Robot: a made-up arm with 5 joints.
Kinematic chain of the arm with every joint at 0, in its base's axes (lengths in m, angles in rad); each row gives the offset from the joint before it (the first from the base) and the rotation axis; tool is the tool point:
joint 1: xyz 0 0 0.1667 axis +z
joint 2: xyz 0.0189 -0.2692 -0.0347 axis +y
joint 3: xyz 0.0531 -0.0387 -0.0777 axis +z
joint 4: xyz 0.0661 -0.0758 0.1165 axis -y
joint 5: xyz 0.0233 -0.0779 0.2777 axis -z
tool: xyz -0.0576 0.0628 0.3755
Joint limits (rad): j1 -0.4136..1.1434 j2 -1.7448..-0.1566 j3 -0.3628..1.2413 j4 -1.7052..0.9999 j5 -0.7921..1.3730
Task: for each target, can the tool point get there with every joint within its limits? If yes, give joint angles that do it. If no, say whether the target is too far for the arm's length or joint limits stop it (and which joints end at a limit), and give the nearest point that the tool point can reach.
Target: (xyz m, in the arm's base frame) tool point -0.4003 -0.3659 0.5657
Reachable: yes | joints 0.6399 -1.4779 0.8264 -0.5033 0.8273
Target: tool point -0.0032 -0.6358 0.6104
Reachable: yes | joints 0.8131 -0.7805 0.0961 0.1273 -0.4276
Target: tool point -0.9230 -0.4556 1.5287
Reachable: no: too far | nearest point -0.5030 -0.3626 0.8165 | short by 0.832 m
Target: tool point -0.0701 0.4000 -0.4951
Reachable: no: joint limits stop it (at a limit: joint 1, joint 2, joint 3, joint 4) | nearest point -0.3412 -0.0742 -0.3594 | short by 0.563 m
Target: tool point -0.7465 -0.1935 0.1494
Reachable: yes | joints -0.2599 -1.5990 -0.1344 0.1861 1.0491
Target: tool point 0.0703 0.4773 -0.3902
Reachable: no: joint limits stop it (at a limit: joint 2, joint 3, joint 4, joint 5) | nearest point 0.0750 0.5091 0.0682 | short by 0.460 m
